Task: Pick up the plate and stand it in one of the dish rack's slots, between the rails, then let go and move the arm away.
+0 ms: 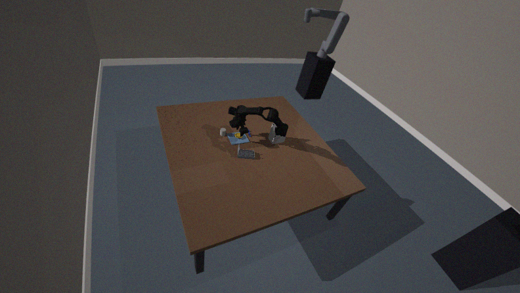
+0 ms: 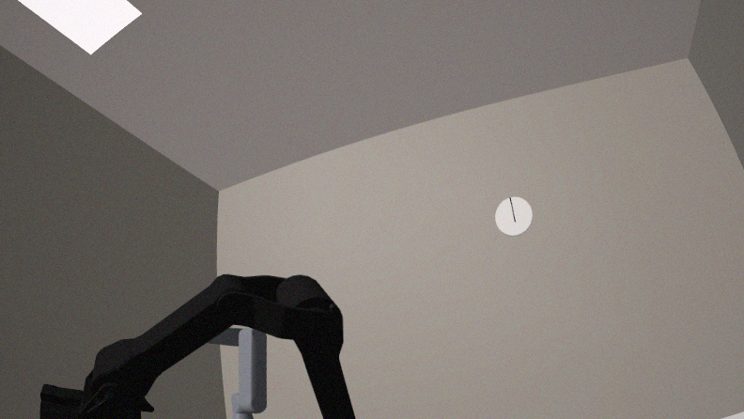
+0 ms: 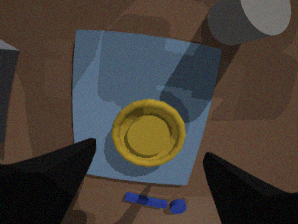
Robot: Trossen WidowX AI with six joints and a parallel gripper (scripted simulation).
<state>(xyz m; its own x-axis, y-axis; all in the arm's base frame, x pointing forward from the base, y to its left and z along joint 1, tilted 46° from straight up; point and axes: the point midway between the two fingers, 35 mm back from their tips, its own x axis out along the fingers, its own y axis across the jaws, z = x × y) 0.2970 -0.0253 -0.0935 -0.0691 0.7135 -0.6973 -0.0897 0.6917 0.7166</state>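
The yellow plate is 3 cm below my gripper tip. Also, from my gripper tip: blue mat 1 cm ahead, 1 cm to the left, 4 cm below; white cup 12 cm ahead, 5 cm to the right, 2 cm below; blue spoon 10 cm behind, 4 cm to the right, 4 cm below.
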